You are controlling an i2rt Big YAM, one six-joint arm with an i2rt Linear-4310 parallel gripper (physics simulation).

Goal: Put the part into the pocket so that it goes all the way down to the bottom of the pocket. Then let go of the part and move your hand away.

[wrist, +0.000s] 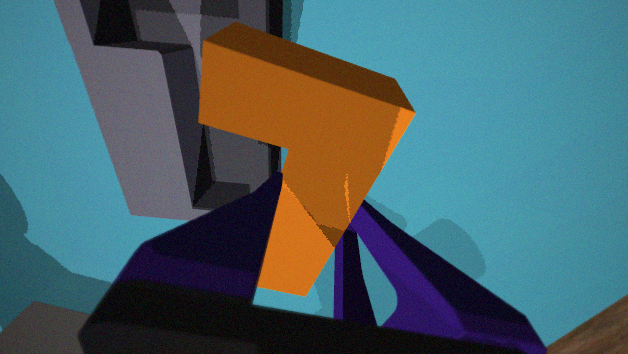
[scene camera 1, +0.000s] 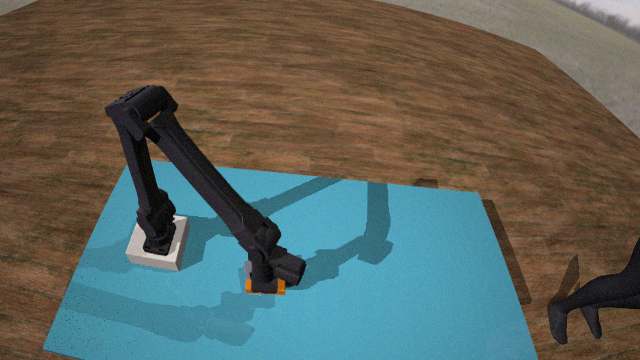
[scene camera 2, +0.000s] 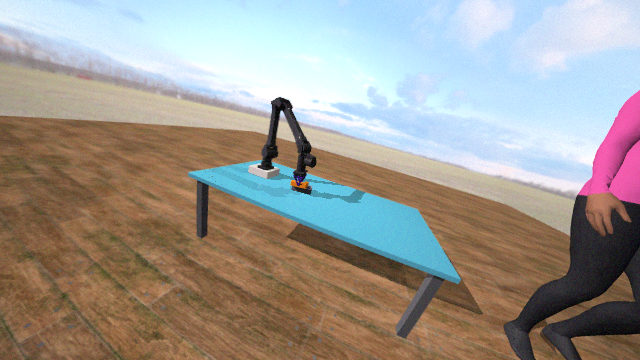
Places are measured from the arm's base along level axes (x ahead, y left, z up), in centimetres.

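Pixels of known places: gripper, fingertip midpoint: (wrist: 311,192) (scene camera 1: 265,288) (scene camera 2: 298,184); arm's base, origin of the base link: (scene camera 1: 160,238) (scene camera 2: 265,167).
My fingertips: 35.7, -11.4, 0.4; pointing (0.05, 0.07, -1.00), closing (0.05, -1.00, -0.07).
Observation:
Ahead of a thing's pixels: the offset from my fingertips to its top centre, as dx, dy, dz. "spot": to the spot under its first point. Level surfaces: height alone.
The orange L-shaped part {-0.2, +1.5, +2.6} (scene camera 1: 280,287) (scene camera 2: 300,185) (wrist: 300,105) is between the purple fingers of my gripper (scene camera 2: 299,180) (wrist: 311,192), which is shut on one leg of it. The grey block {+0.2, +7.2, -2.5} (scene camera 1: 248,270) (scene camera 2: 303,190) (wrist: 115,130) lies on the table below the part. In the wrist view, the block's pocket {spot: -2.9, +4.7, -5.6} (wrist: 235,155) shows at the upper left. The part's other leg reaches over the pocket, and its corner stands out past the block's right side. The part appears to be above the block, not down in the pocket. The part and the left finger hide some of the pocket.
The blue table {dz -6.1} (scene camera 1: 425,280) (scene camera 2: 350,215) carries the arm's white base (scene camera 1: 152,260) (scene camera 2: 263,171) at its far left. A person (scene camera 1: 600,295) (scene camera 2: 600,250) stands on the wooden floor beyond the table's right end. Arm shadows fall across the table.

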